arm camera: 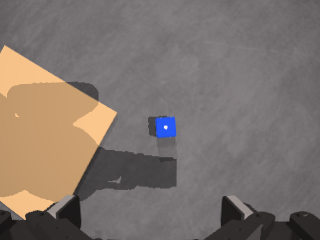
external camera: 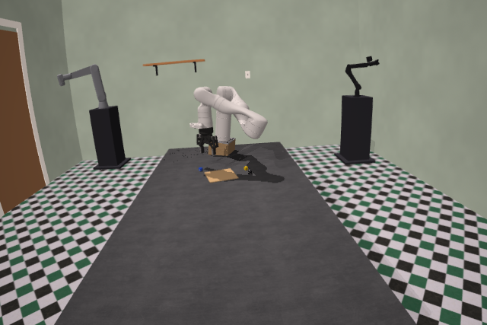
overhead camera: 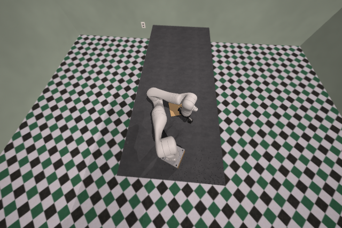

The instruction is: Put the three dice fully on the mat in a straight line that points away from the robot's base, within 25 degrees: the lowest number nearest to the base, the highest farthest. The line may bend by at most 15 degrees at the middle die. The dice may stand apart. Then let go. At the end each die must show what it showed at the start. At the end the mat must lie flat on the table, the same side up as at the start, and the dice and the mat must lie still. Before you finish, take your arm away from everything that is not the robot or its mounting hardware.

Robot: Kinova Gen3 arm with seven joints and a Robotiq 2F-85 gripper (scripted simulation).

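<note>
The yellow die lies 5 cm ahead of my hand, 20 cm to the left of it and 8 cm below it. The rest, counted from my hand: black die 11 cm ahead, 21 cm to the left, 8 cm below; then blue die 3 cm ahead, 4 cm to the right, 8 cm below; then tan mat 11 cm ahead, 7 cm to the left, 8 cm below.
</note>
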